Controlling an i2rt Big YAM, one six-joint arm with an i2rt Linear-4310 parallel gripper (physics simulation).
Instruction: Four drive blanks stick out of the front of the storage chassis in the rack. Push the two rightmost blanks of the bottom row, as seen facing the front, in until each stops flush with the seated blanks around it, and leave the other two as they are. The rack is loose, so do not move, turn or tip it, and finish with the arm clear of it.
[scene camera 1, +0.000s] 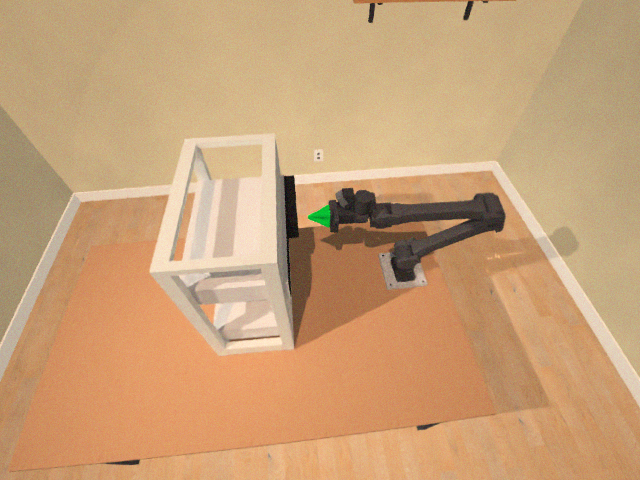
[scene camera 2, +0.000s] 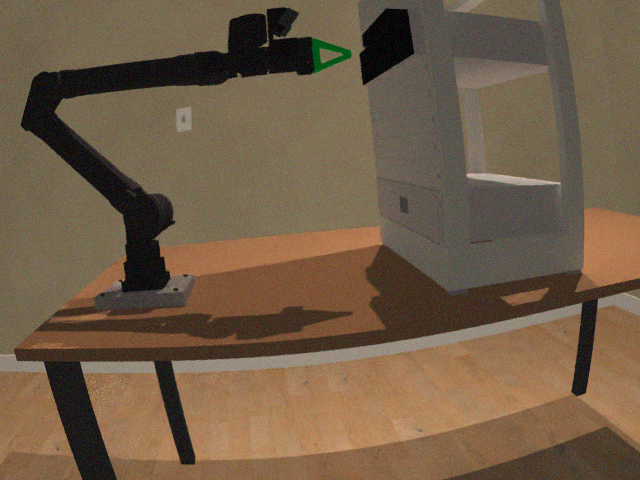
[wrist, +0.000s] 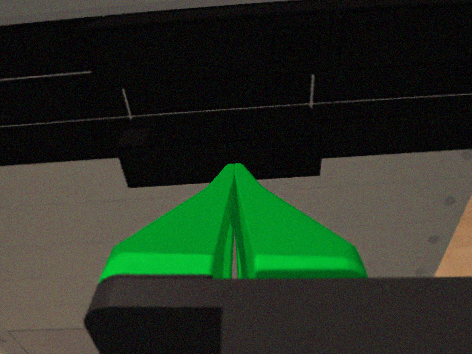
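Seen in the pictures: gripper, between the fingertips: (scene camera 1: 308, 217) (scene camera 2: 351, 53) (wrist: 234, 176); arm's base, origin of its link: (scene camera 1: 402, 269) (scene camera 2: 147, 285).
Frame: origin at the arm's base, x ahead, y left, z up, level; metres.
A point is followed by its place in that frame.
The white rack (scene camera 1: 269, 206) {x 0.528, y 0.106, z 0.609 m} (scene camera 2: 454, 170) {x 0.515, y -0.219, z 0.174 m} stands upright on the table. The black storage chassis (scene camera 1: 291, 206) {x 0.469, y -0.033, z 0.452 m} (scene camera 2: 390, 43) {x 0.488, y -0.047, z 0.416 m} (wrist: 400, 125) {x 0.466, y -0.123, z 0.387 m} is high on its front. In the wrist view a bottom-row blank (wrist: 175, 167) {x 0.454, y 0.006, z 0.380 m} sticks out, its lower edge below its neighbours'. The bottom-row stretches left and right of it look further back. An upper-row blank (wrist: 210, 65) {x 0.453, y -0.019, z 0.433 m} above it also seems to stand out, but the dark faces make this hard to judge. My gripper (scene camera 1: 309, 217) {x 0.415, y -0.025, z 0.397 m} (scene camera 2: 351, 53) {x 0.415, y -0.025, z 0.397 m} (wrist: 234, 176) {x 0.415, y -0.025, z 0.397 m} is shut and empty. Its green tips point at the protruding bottom-row blank, with a small gap in the scene views.
The brown table (scene camera 1: 361, 372) {x 0.277, y 0.406, z -0.019 m} (scene camera 2: 232, 258) {x 0.169, y 0.301, z -0.019 m} bears the rack and the arm's base plate (scene camera 1: 390, 279) {x 0.067, y 0.041, z -0.001 m} (scene camera 2: 175, 295) {x 0.070, y -0.099, z 0.000 m}. A grey front panel (wrist: 50, 225) {x 0.510, y 0.130, z 0.299 m} lies below the chassis. The arm reaches level toward the rack's front. A wall stands behind, with an outlet (scene camera 1: 318, 155) (scene camera 2: 183, 119).
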